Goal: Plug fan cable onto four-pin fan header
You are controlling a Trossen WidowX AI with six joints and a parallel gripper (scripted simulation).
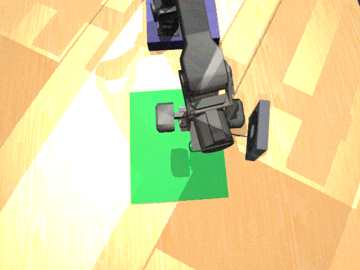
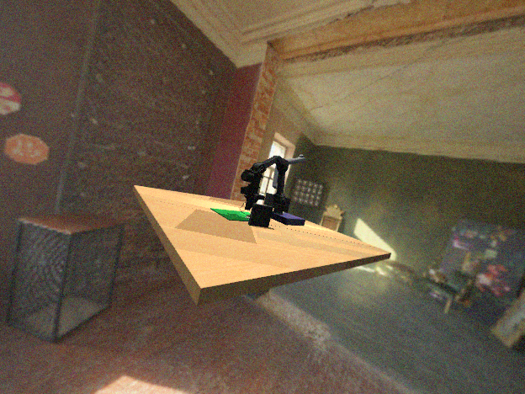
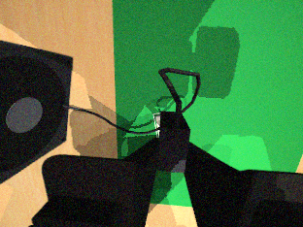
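My gripper tip is 70 mm above the white four-pin header and 10 mm past it. From my gripper tip the other things lie so: black fan (130 mm to the left, 10 mm below); then green board (80 mm below, 50 mm to the right, 20 mm ahead); then dark plug (10 mm ahead, 10 mm above).
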